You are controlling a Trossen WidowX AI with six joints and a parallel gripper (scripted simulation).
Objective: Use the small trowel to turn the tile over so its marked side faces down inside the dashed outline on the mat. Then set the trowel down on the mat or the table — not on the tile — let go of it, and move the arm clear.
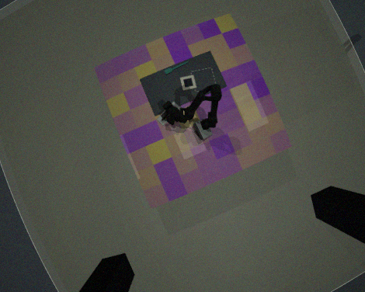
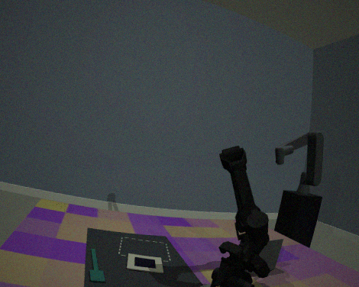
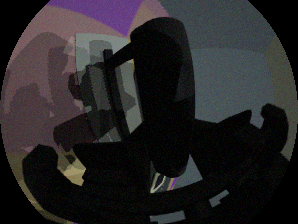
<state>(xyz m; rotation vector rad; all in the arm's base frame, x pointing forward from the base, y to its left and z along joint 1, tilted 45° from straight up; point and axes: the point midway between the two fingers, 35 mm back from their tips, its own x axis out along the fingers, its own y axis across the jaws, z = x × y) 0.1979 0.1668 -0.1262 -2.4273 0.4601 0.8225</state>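
Now: gripper tip 18 cm short of the dark mat, 19 cm to the left of it and 7 cm above it. From my gripper tip the other things lie so: trowel (31 cm ahead, 16 cm to the right, 4 cm below); then white tile (16 cm ahead, 23 cm to the right, 4 cm below).
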